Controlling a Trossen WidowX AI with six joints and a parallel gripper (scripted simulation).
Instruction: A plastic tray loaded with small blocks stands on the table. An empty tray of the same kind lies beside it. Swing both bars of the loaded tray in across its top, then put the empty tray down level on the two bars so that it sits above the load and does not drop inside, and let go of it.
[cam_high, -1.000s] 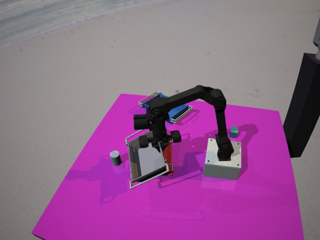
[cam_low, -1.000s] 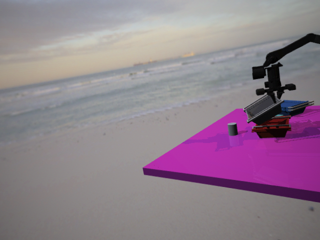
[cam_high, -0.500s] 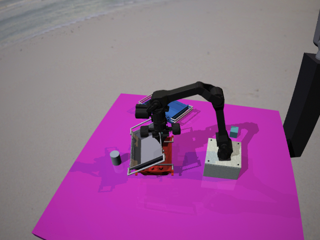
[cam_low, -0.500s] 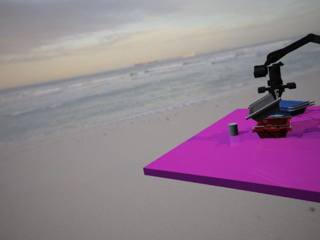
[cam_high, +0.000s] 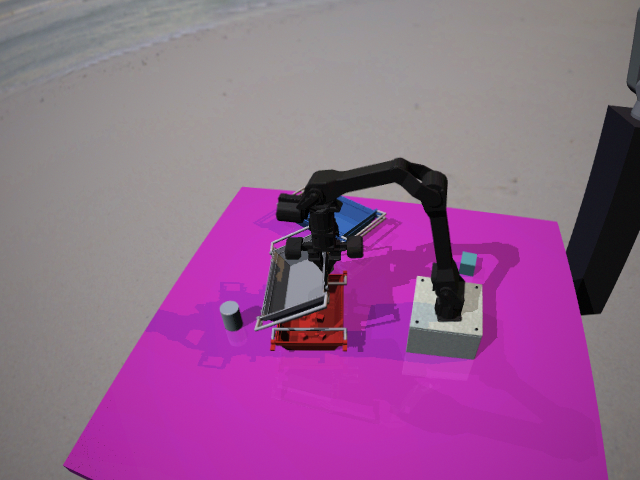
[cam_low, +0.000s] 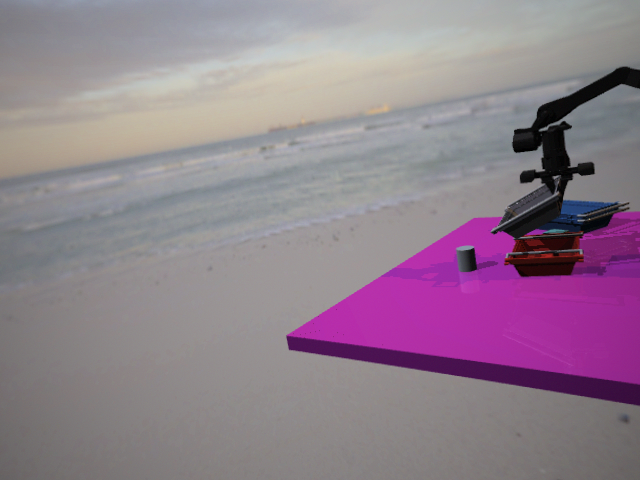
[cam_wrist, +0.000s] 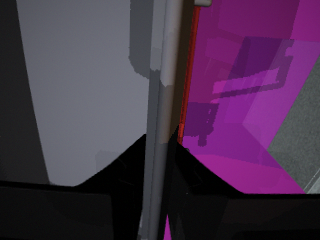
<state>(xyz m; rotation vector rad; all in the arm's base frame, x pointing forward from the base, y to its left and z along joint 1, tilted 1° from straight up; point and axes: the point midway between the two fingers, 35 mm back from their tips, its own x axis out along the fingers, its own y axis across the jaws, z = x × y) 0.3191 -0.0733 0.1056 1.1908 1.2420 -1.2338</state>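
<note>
The grey tray lies 8 cm ahead of my gripper tip. From my gripper tip the other things lie so: grey cylinder: 27 cm ahead, 15 cm below, 2 cm to the left.
</note>
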